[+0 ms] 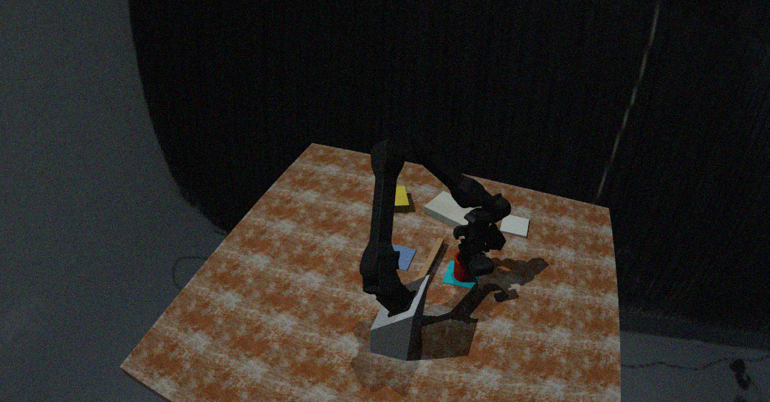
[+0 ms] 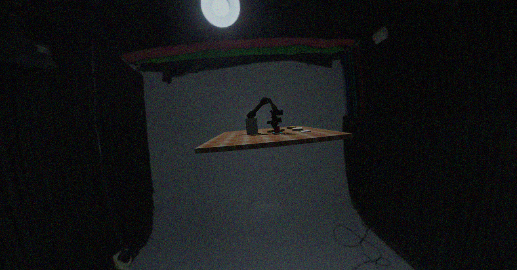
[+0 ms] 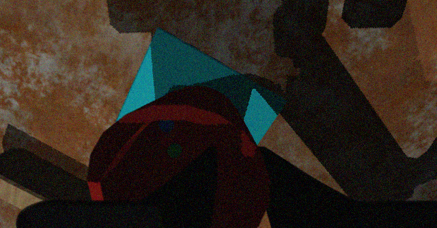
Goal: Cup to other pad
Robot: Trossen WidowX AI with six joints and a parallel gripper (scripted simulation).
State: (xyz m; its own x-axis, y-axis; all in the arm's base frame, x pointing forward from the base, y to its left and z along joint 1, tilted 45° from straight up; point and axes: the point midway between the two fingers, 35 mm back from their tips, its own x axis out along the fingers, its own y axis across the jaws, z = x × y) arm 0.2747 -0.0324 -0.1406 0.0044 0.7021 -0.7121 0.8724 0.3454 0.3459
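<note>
The red cup lies 20 mm ahead of my gripper tip and 10 mm to the left of it. From my gripper tip the other things lie so: green marble 30 mm to the left, 30 mm below, 30 mm ahead; then wooden bar 120 mm to the left, 40 mm below, 40 mm ahead; then cyan pad 50 mm below, 30 mm ahead, 20 mm to the left.
</note>
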